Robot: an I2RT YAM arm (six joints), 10 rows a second.
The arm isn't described. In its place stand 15 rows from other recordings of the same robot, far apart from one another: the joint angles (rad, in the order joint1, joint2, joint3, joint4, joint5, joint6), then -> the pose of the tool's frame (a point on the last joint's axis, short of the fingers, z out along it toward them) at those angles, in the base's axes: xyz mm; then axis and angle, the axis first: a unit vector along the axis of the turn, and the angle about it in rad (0 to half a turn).
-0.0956 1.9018 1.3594 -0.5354 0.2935 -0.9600 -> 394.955 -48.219 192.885 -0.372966 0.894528 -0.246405 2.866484
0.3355 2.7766 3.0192 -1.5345 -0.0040 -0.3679 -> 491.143 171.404 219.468 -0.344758 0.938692 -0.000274 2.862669
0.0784 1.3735 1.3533 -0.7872 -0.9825 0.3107 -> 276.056 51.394 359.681 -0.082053 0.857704 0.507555 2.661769
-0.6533 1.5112 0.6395 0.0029 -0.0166 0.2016 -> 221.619 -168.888 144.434 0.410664 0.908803 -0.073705 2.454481
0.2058 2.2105 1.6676 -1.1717 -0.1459 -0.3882 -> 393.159 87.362 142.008 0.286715 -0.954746 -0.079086 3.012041
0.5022 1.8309 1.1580 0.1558 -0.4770 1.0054 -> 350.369 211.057 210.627 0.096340 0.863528 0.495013 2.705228
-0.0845 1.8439 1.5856 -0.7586 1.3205 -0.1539 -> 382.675 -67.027 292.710 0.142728 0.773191 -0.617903 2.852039
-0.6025 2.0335 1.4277 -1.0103 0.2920 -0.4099 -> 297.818 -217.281 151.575 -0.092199 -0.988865 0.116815 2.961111
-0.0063 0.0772 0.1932 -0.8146 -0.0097 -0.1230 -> 77.119 -0.140 151.328 -0.060554 0.997845 -0.025259 2.270728
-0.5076 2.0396 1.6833 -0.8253 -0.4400 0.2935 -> 383.260 -195.822 221.526 0.342152 0.918732 0.197139 2.717403
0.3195 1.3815 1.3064 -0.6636 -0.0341 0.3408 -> 284.579 95.427 340.452 0.003077 0.987534 0.157378 2.368026
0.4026 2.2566 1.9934 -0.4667 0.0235 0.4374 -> 479.702 203.378 238.931 0.022326 0.985344 0.169111 2.368389
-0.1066 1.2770 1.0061 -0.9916 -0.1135 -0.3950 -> 227.986 -20.341 254.226 -0.152410 0.988180 0.016468 2.815337
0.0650 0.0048 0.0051 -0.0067 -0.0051 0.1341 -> 110.335 7.364 174.141 0.031848 0.994400 0.100773 1.587522
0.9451 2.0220 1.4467 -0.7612 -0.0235 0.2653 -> 232.864 323.713 161.526 -0.333718 0.939572 0.076395 2.962402
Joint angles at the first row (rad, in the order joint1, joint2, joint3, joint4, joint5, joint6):
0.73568, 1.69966, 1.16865, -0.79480, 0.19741, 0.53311
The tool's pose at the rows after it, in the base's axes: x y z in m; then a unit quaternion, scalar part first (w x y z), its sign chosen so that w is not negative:
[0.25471 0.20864 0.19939 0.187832 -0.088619 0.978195 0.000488]
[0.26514 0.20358 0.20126 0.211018 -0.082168 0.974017 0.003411]
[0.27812 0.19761 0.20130 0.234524 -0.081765 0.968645 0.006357]
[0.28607 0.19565 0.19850 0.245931 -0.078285 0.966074 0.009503]
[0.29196 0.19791 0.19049 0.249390 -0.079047 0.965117 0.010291]
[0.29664 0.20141 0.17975 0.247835 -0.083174 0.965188 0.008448]
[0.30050 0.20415 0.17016 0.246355 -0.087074 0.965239 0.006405]
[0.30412 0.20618 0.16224 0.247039 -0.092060 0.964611 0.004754]
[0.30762 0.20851 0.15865 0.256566 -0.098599 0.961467 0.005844]
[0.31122 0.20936 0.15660 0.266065 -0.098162 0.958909 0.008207]
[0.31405 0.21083 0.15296 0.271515 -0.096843 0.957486 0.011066]
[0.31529 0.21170 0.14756 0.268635 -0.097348 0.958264 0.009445]
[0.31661 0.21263 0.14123 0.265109 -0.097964 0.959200 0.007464]
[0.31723 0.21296 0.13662 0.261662 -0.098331 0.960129 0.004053]
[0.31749 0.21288 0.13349 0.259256 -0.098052 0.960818 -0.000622]
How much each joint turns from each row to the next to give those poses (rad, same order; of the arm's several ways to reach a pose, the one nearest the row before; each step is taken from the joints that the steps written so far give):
-0.02632, 0.00038, 0.00000, 0.06866, 0.01755, -0.03852
-0.03052, 0.00001, 0.00002, 0.04919, 0.01259, -0.02595
-0.03700, 0.00799, -0.00004, 0.06182, 0.00534, -0.04463
-0.01832, 0.01452, 0.00001, 0.04197, -0.00038, -0.01487
-0.00458, 0.02973, -0.00001, 0.03814, -0.00039, -0.00726
0.00037, 0.03665, 0.00003, 0.03281, 0.00000, -0.00764
0.00001, 0.03203, 0.00001, 0.02821, 0.00039, -0.00762
-0.00114, 0.02672, -0.00002, 0.02787, 0.00076, -0.01183
0.00000, 0.01527, 0.00001, 0.03586, 0.00382, -0.01754
-0.00343, 0.01028, 0.00000, 0.03126, 0.00305, -0.00648
-0.00114, 0.01410, -0.00001, 0.02709, 0.00000, -0.00038
-0.00001, 0.01642, -0.00001, 0.00956, 0.00000, -0.00001
0.00000, 0.01908, 0.00001, 0.01068, 0.00000, 0.00000
0.00001, 0.01334, 0.00002, 0.00378, 0.00267, 0.00002
-0.00001, 0.00878, 0.00001, 0.00000, 0.00610, 0.00037

